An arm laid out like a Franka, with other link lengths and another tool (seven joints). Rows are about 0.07 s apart.
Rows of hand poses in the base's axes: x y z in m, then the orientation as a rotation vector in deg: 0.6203, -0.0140, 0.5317, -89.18, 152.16, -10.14; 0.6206, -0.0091, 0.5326, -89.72, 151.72, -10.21; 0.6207, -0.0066, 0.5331, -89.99, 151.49, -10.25; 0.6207, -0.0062, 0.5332, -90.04, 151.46, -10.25; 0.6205, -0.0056, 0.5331, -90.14, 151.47, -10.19; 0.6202, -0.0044, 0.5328, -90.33, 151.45, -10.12; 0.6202, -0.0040, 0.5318, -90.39, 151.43, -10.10; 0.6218, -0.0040, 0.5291, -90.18, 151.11, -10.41; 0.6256, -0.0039, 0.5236, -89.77, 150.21, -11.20; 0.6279, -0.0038, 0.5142, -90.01, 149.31, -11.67; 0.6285, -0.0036, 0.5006, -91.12, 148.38, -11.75; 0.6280, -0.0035, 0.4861, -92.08, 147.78, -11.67; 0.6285, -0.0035, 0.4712, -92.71, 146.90, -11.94; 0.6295, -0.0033, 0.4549, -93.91, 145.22, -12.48; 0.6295, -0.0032, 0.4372, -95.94, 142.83, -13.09; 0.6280, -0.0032, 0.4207, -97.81, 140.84, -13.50; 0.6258, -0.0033, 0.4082, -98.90, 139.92, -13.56
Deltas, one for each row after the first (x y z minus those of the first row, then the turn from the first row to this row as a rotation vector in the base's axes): 0.0003, 0.0049, 0.0009, -0.02, -0.10, 0.45; 0.0004, 0.0074, 0.0014, -0.02, -0.15, 0.68; 0.0004, 0.0078, 0.0015, -0.03, -0.15, 0.72; 0.0002, 0.0084, 0.0014, -0.02, -0.08, 0.77; -0.0001, 0.0096, 0.0011, -0.02, 0.01, 0.88; -0.0001, 0.0100, 0.0001, -0.02, 0.03, 0.92; 0.0015, 0.0100, -0.0026, -0.02, -0.39, 0.92; 0.0053, 0.0101, -0.0081, -0.03, -1.47, 1.03; 0.0076, 0.0102, -0.0175, -0.03, -2.16, 1.49; 0.0082, 0.0104, -0.0311, -0.03, -2.34, 2.44; 0.0077, 0.0105, -0.0456, -0.02, -2.30, 3.18; 0.0082, 0.0105, -0.0605, -0.03, -2.71, 3.85; 0.0092, 0.0107, -0.0768, -0.06, -3.50, 5.14; 0.0092, 0.0108, -0.0945, -0.14, -4.38, 7.16; 0.0077, 0.0108, -0.1110, -0.22, -4.96, 8.94; 0.0055, 0.0107, -0.1235, -0.25, -5.06, 9.89
